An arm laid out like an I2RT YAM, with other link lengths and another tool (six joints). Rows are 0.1 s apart.
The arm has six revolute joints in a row. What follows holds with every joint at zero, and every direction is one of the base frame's.
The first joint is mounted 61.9 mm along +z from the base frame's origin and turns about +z.
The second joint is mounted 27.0 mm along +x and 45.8 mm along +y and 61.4 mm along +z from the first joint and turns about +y.
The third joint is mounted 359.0 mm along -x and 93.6 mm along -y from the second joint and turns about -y.
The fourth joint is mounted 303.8 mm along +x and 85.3 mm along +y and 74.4 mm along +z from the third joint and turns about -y.
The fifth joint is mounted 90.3 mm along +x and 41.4 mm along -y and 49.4 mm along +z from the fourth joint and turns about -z.
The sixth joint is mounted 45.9 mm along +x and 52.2 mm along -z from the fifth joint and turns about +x.
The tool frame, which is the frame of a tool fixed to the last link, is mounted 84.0 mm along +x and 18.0 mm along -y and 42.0 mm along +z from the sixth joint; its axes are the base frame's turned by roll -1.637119, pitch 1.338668 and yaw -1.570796 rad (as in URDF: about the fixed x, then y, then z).
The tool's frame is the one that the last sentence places.
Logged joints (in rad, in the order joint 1, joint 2, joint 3, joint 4, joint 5, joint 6), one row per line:
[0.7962, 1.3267, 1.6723, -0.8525, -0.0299, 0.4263]
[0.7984, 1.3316, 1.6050, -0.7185, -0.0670, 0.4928]
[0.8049, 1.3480, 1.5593, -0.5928, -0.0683, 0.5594]
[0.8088, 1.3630, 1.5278, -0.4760, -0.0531, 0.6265]
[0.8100, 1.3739, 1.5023, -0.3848, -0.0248, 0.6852]
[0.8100, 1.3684, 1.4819, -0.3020, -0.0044, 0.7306]
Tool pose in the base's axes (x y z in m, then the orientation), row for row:
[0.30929, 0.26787, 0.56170, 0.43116, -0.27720, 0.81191, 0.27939]
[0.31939, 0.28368, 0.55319, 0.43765, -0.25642, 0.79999, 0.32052]
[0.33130, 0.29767, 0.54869, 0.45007, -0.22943, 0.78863, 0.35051]
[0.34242, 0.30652, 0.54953, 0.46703, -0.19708, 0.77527, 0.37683]
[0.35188, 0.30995, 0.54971, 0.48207, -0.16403, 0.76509, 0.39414]
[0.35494, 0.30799, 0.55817, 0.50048, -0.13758, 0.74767, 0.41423]
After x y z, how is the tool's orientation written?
As a quaternion, w x y z.
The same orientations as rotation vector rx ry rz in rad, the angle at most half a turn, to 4 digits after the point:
[-0.6913, 2.0247, 0.6967]
[-0.6376, 1.9891, 0.7969]
[-0.5673, 1.9499, 0.8666]
[-0.4836, 1.9023, 0.9247]
[-0.3998, 1.8649, 0.9607]
[-0.3327, 1.8078, 1.0016]

